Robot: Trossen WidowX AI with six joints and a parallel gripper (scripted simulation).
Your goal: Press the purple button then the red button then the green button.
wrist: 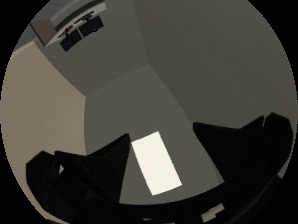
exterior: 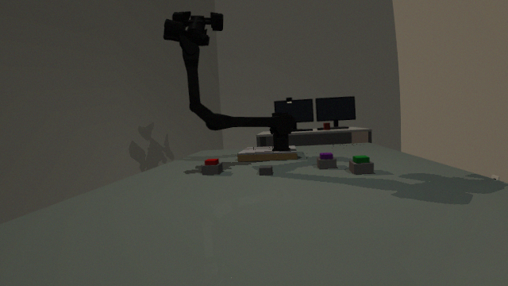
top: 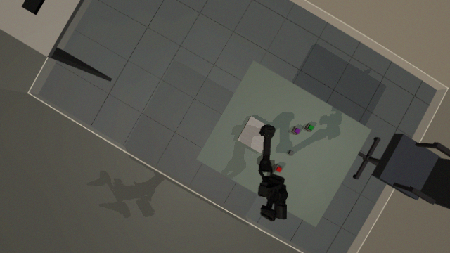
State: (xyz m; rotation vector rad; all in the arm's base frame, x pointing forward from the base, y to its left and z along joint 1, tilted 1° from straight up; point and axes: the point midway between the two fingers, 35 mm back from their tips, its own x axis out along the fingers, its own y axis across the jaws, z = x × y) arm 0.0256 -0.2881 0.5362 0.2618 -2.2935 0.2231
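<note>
Now: gripper tip 56 cm above the purple button, 42 cm to the right of it and 22 cm short of it. Round my gripper tip: green button: 56 cm below, 50 cm to the left, 29 cm ahead; small grey block: 58 cm below, 27 cm ahead, 25 cm to the left; red button: 56 cm below, 24 cm ahead, 10 cm to the left.
</note>
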